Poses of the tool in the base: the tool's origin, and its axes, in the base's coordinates. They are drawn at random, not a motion.
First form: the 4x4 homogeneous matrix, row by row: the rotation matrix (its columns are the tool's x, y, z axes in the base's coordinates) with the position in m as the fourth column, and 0 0 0 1 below. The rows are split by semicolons.
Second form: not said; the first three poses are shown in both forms.
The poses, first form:
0.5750, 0.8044, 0.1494, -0.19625; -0.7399, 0.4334, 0.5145, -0.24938; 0.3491, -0.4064, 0.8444, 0.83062; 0, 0, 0, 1
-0.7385, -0.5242, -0.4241, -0.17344; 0.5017, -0.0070, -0.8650, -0.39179; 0.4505, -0.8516, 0.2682, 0.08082; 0, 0, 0, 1
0.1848, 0.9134, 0.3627, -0.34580; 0.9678, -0.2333, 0.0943, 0.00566; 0.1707, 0.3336, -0.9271, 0.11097; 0, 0, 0, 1
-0.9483, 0.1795, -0.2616, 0.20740; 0.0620, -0.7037, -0.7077, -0.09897; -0.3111, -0.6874, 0.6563, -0.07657; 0, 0, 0, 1
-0.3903, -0.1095, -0.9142, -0.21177; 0.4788, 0.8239, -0.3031, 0.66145; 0.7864, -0.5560, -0.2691, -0.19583; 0, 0, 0, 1
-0.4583, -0.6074, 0.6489, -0.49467; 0.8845, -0.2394, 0.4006, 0.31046; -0.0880, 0.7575, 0.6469, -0.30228; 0, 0, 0, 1
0.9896, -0.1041, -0.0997, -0.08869; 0.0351, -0.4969, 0.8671, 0.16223; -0.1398, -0.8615, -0.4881, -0.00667; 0, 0, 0, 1
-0.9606, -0.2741, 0.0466, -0.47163; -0.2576, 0.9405, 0.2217, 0.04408; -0.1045, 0.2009, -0.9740, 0.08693; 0, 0, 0, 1
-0.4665, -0.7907, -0.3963, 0.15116; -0.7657, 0.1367, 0.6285, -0.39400; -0.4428, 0.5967, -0.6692, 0.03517; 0, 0, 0, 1
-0.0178, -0.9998, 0.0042, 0.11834; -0.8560, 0.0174, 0.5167, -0.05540; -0.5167, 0.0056, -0.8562, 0.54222; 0, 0, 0, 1
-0.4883, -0.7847, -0.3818, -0.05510; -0.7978, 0.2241, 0.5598, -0.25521; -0.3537, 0.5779, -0.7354, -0.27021; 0, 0, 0, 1
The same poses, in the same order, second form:
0.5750, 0.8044, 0.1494, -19.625; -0.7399, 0.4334, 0.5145, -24.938; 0.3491, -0.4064, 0.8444, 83.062; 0, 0, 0, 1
-0.7385, -0.5242, -0.4241, -17.344; 0.5017, -0.0070, -0.8650, -39.179; 0.4505, -0.8516, 0.2682, 8.082; 0, 0, 0, 1
0.1848, 0.9134, 0.3627, -34.580; 0.9678, -0.2333, 0.0943, 0.566; 0.1707, 0.3336, -0.9271, 11.097; 0, 0, 0, 1
-0.9483, 0.1795, -0.2616, 20.740; 0.0620, -0.7037, -0.7077, -9.897; -0.3111, -0.6874, 0.6563, -7.657; 0, 0, 0, 1
-0.3903, -0.1095, -0.9142, -21.177; 0.4788, 0.8239, -0.3031, 66.145; 0.7864, -0.5560, -0.2691, -19.583; 0, 0, 0, 1
-0.4583, -0.6074, 0.6489, -49.467; 0.8845, -0.2394, 0.4006, 31.046; -0.0880, 0.7575, 0.6469, -30.228; 0, 0, 0, 1
0.9896, -0.1041, -0.0997, -8.869; 0.0351, -0.4969, 0.8671, 16.223; -0.1398, -0.8615, -0.4881, -0.667; 0, 0, 0, 1
-0.9606, -0.2741, 0.0466, -47.163; -0.2576, 0.9405, 0.2217, 4.408; -0.1045, 0.2009, -0.9740, 8.693; 0, 0, 0, 1
-0.4665, -0.7907, -0.3963, 15.116; -0.7657, 0.1367, 0.6285, -39.400; -0.4428, 0.5967, -0.6692, 3.517; 0, 0, 0, 1
-0.0178, -0.9998, 0.0042, 11.834; -0.8560, 0.0174, 0.5167, -5.540; -0.5167, 0.0056, -0.8562, 54.222; 0, 0, 0, 1
-0.4883, -0.7847, -0.3818, -5.510; -0.7978, 0.2241, 0.5598, -25.521; -0.3537, 0.5779, -0.7354, -27.021; 0, 0, 0, 1

